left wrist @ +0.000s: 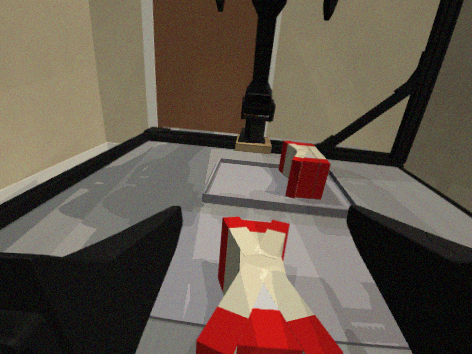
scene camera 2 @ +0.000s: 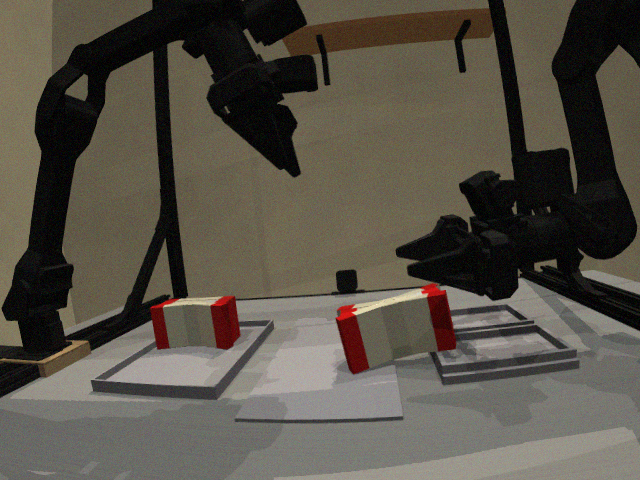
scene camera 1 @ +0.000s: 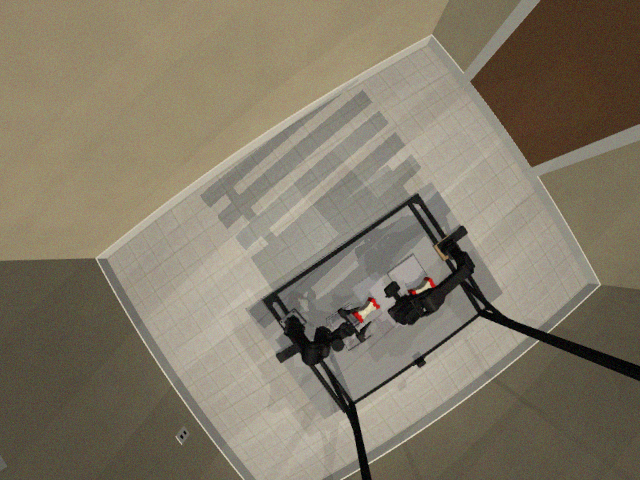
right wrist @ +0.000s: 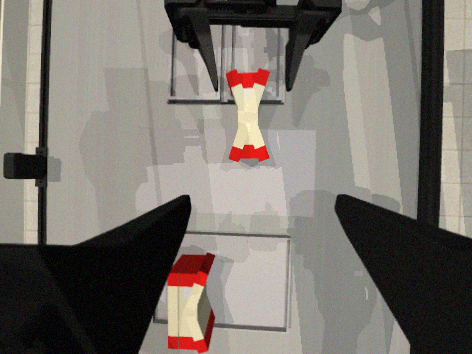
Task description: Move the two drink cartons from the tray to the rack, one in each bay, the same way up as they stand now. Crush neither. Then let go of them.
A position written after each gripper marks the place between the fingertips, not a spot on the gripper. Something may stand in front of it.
Note:
The left gripper (scene camera 2: 401, 260) is open, holding nothing. The right gripper (scene camera 2: 291, 172) is open and holds nothing. Further things: a grey mat (scene camera 2: 308, 381) and a grey tray (scene camera 2: 193, 372).
The left gripper also shows in the left wrist view (left wrist: 264, 214) and in the right wrist view (right wrist: 253, 90). The right gripper shows as well in the right wrist view (right wrist: 262, 201). The grey mat is seen too in the left wrist view (left wrist: 324, 266) and in the right wrist view (right wrist: 170, 162).

